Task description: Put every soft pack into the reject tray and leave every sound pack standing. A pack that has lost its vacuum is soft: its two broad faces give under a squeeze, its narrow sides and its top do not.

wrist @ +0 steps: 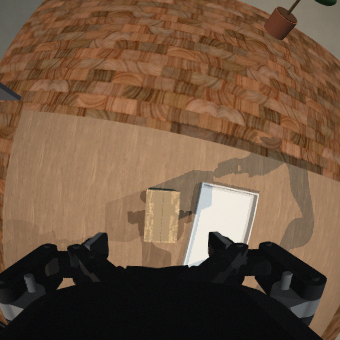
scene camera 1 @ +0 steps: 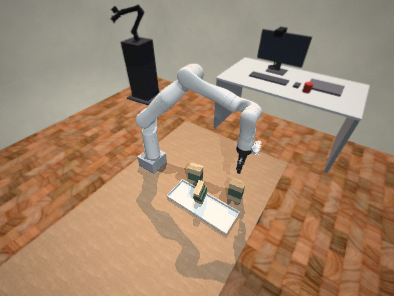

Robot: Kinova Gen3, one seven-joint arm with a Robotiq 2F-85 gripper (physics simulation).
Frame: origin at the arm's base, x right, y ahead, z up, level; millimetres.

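Seen in the pictures: gripper, fingertip midpoint: [wrist: 157,244] [scene camera 1: 240,167]; arm's base, link origin: [scene camera 1: 153,154].
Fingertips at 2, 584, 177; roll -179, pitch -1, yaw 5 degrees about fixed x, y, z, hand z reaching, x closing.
Note:
Offsets run from my fingertips to a thing's middle, as dx, dy, dz.
A tan-and-green pack {+6, +2, -190} [scene camera 1: 236,191] [wrist: 162,216] stands upright beside the right end of the white reject tray {+144, -146, -249} [scene camera 1: 219,218] [wrist: 225,215]. A second pack {+24, -258, -150} [scene camera 1: 195,173] stands upright behind the tray's left part. A third pack {+132, -168, -141} [scene camera 1: 200,192] is inside the tray, tilted, in the scene view. My gripper [scene camera 1: 239,171] [wrist: 157,244] is open and empty, raised above the right-hand pack. In the wrist view that pack's tan top shows ahead of and between the spread fingers. Whether the packs are soft or sound cannot be seen.
The arm's base [scene camera 1: 152,161] stands at the table's back left. Behind are a white desk [scene camera 1: 235,75] with a monitor [scene camera 1: 283,47] and a black pedestal [scene camera 1: 141,70] with a small arm. A brown pot [wrist: 280,23] stands on the floor beyond the table edge.

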